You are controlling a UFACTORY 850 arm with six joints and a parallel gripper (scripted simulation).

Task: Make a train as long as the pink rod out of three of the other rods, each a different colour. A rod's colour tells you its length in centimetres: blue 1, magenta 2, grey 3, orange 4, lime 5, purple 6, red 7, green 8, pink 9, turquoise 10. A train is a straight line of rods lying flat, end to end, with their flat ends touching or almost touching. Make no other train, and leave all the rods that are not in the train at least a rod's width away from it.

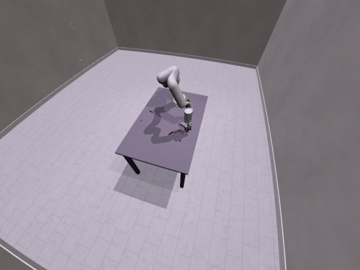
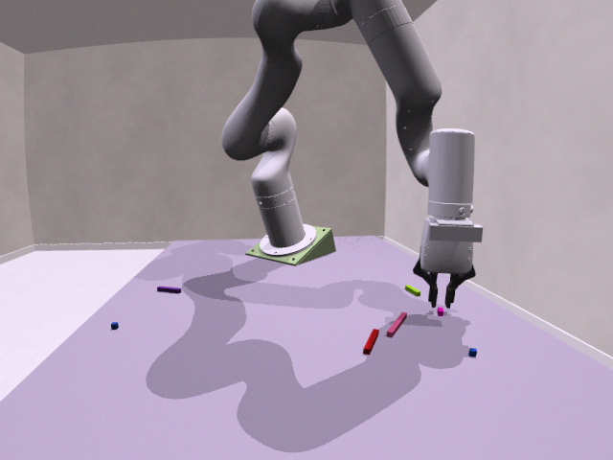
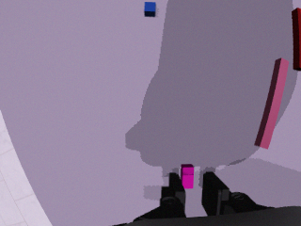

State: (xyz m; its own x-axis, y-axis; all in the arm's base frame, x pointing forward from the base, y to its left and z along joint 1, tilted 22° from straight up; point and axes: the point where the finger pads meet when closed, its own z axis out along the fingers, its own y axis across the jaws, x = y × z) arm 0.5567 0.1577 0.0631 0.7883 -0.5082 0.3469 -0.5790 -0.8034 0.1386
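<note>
My hand is 30 mm above the magenta rod and 10 mm short of it. Round my hand: pink rod: 110 mm to the right, 30 mm below, 10 mm ahead; lime rod: 120 mm behind, 30 mm below, 20 mm to the left; red rod: 190 mm to the right, 40 mm ahead, 30 mm below.
</note>
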